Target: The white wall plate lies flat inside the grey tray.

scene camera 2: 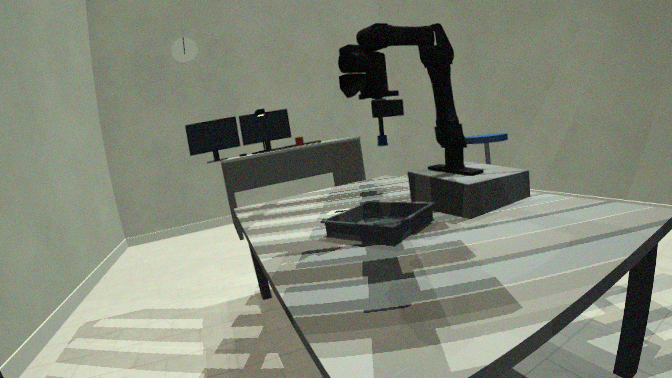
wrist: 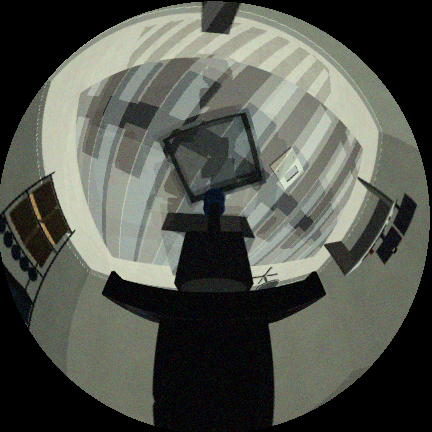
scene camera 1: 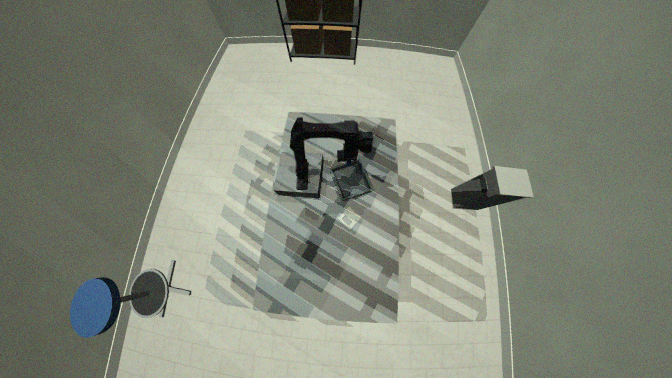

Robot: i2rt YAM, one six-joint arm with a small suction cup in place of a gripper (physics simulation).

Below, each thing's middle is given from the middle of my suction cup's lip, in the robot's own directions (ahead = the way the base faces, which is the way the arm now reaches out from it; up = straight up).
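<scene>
There is the grey tray (scene camera 2: 382, 222), which I find 2 cm to the right of my suction cup, 3 cm ahead of it, and 22 cm below it.
</scene>
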